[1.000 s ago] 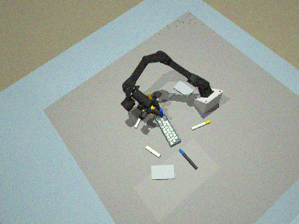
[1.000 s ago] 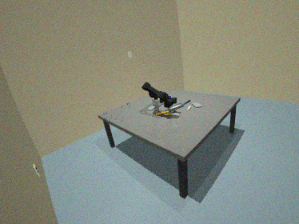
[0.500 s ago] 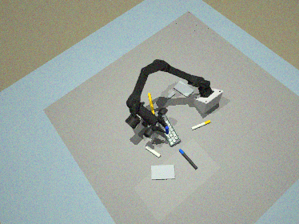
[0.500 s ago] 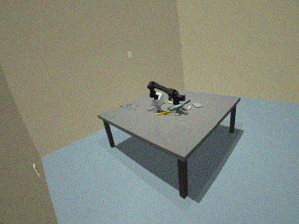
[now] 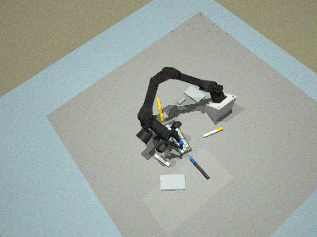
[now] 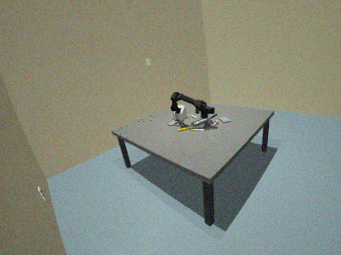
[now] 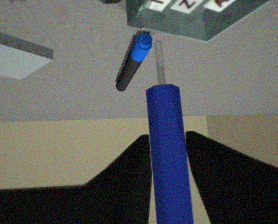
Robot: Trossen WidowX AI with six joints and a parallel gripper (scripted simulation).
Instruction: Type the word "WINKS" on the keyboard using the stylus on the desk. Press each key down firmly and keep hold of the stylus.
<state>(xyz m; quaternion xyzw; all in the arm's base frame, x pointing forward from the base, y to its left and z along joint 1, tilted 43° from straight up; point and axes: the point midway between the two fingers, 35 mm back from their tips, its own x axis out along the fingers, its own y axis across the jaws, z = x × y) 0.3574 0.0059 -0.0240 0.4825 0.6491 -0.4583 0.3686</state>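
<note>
My gripper tip is now 110 mm short of the white stick, 40 mm to the left of it and 90 mm above it. The rest, counted from my gripper tip: grey stylus tip: 50 mm below; blue stylus: 10 mm below; grey card: 150 mm ahead, 90 mm to the left, 90 mm below.
</note>
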